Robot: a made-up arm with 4 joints.
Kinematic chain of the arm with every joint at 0, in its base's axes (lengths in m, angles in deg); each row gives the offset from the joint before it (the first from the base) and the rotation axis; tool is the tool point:
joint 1: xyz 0 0 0.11 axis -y
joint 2: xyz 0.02 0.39 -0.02 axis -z
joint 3: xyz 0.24 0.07 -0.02 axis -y
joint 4: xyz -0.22 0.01 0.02 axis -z
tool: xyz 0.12 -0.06 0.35
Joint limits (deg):
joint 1: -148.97..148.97
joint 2: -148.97..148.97
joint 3: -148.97..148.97
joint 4: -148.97..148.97
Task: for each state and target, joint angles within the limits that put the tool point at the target. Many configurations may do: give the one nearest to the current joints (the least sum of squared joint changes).
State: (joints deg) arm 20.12 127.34 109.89 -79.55
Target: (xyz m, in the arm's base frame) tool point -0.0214 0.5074 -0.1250
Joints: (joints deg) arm -38.70 85.08 100.34 -43.86
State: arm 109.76 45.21 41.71 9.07
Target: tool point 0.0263 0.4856 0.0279
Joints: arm 116.50 40.47 65.66 7.71
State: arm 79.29 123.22 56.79 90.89
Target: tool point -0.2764 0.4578 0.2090
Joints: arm 70.07 120.74 7.92 71.48
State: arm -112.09 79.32 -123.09 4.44
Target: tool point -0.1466 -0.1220 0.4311
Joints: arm -102.61 118.21 -136.10 23.96
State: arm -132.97 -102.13 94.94 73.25
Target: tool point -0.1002 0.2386 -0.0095
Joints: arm -116.82 -115.44 58.03 65.85
